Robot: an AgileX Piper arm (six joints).
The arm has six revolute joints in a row. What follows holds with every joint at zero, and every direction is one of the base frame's.
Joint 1 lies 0.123 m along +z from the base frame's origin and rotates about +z.
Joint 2 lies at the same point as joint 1 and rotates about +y.
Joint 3 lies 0.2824 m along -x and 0.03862 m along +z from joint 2 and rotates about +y.
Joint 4 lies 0.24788 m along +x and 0.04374 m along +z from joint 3 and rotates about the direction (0.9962, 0, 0.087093).
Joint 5 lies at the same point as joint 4 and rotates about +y.
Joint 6 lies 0.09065 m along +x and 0.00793 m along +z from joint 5 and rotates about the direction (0.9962, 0, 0.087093).
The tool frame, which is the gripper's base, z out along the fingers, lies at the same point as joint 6; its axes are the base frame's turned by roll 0, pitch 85.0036 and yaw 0 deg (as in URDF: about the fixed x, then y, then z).
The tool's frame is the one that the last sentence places.
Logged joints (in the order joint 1, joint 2, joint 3, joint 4, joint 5, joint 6), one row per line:
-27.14, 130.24, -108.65, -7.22, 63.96, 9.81
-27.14, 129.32, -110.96, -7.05, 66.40, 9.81
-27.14, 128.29, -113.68, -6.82, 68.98, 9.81
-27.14, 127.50, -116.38, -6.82, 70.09, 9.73
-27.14, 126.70, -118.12, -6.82, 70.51, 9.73
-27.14, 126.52, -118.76, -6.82, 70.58, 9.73
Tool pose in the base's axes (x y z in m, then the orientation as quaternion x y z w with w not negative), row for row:
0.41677, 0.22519, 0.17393, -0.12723, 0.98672, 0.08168, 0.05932
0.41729, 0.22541, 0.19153, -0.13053, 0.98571, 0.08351, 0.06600
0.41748, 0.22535, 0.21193, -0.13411, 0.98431, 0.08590, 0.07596
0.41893, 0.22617, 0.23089, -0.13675, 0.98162, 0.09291, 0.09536
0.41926, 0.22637, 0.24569, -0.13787, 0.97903, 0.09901, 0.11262
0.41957, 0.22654, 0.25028, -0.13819, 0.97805, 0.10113, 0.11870
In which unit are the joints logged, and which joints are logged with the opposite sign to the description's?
The joints are logged in degrees. Opposite sign: joint 1, joint 4.
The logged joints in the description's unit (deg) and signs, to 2 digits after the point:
27.14, 130.24, -108.65, 7.22, 63.96, 9.81
27.14, 129.32, -110.96, 7.05, 66.40, 9.81
27.14, 128.29, -113.68, 6.82, 68.98, 9.81
27.14, 127.50, -116.38, 6.82, 70.09, 9.73
27.14, 126.70, -118.12, 6.82, 70.51, 9.73
27.14, 126.52, -118.76, 6.82, 70.58, 9.73

